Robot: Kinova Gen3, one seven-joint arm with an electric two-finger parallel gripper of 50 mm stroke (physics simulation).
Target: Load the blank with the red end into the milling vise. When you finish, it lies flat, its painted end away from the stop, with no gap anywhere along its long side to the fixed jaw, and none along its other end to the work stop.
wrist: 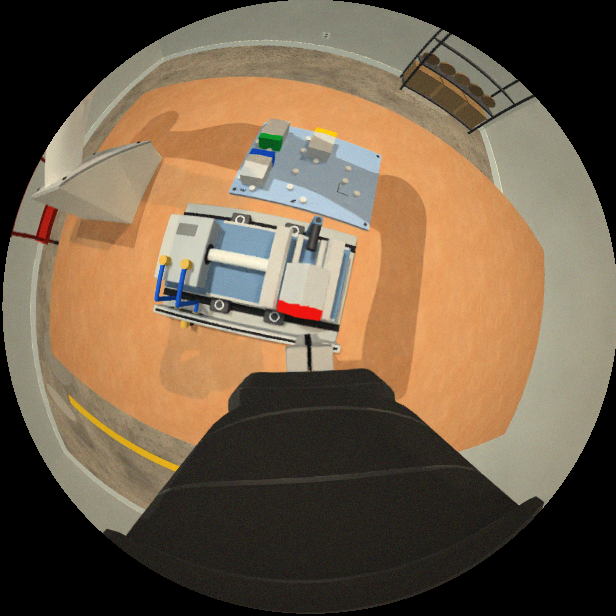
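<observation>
The blank (304,286) is a light grey block with a red end (298,310). It lies in the milling vise (255,270), between the moving jaw (277,270) and the fixed jaw (340,275). Its red end points toward the near side; its plain end points at the dark cylindrical work stop (313,232). I cannot tell whether any gaps are left at the jaw or the stop. My gripper (309,356) is above the vise's near edge, clear of the blank, fingers together and empty.
A pale blue tray (310,172) behind the vise holds three more grey blanks with green (270,140), blue (259,154) and yellow (325,132) ends. A grey wedge-shaped block (100,181) stands at the left. A wire rack (459,86) is at the far right.
</observation>
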